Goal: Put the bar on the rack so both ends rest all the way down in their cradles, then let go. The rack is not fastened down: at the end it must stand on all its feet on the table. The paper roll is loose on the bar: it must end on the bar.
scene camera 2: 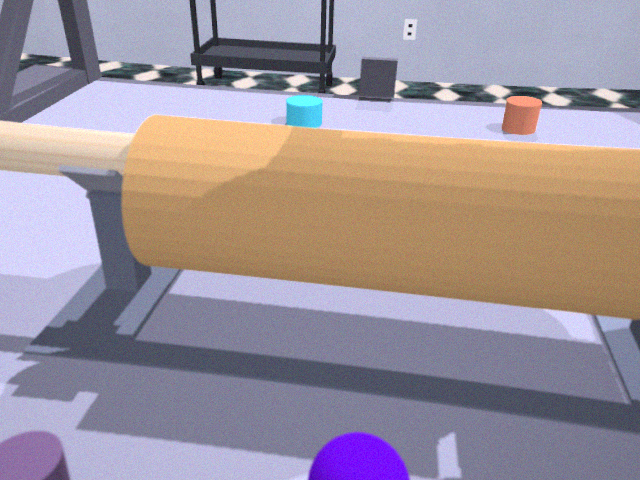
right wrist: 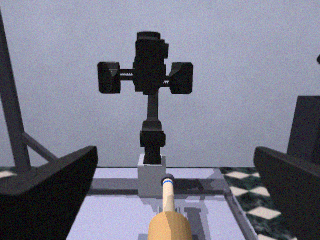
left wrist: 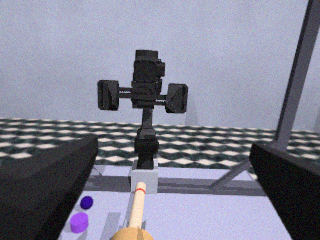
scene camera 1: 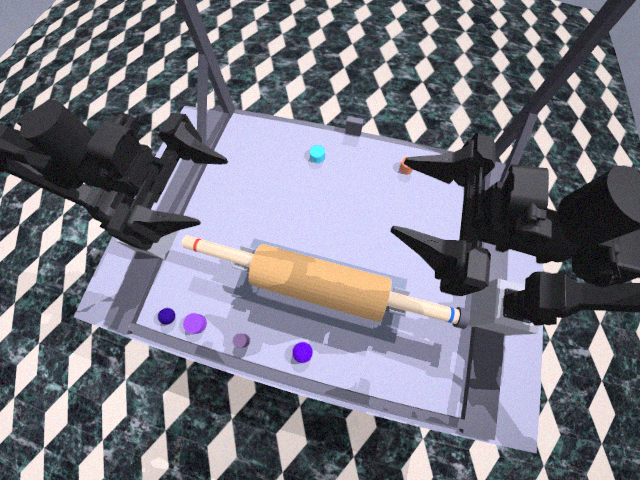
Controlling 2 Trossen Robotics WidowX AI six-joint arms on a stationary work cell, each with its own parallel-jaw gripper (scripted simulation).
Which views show my right gripper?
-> The right wrist view, the left wrist view and scene camera 1 only.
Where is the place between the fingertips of my left gripper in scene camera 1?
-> At 398, 192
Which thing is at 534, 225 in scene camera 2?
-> A tan paper roll.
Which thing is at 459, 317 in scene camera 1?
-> A wooden bar.
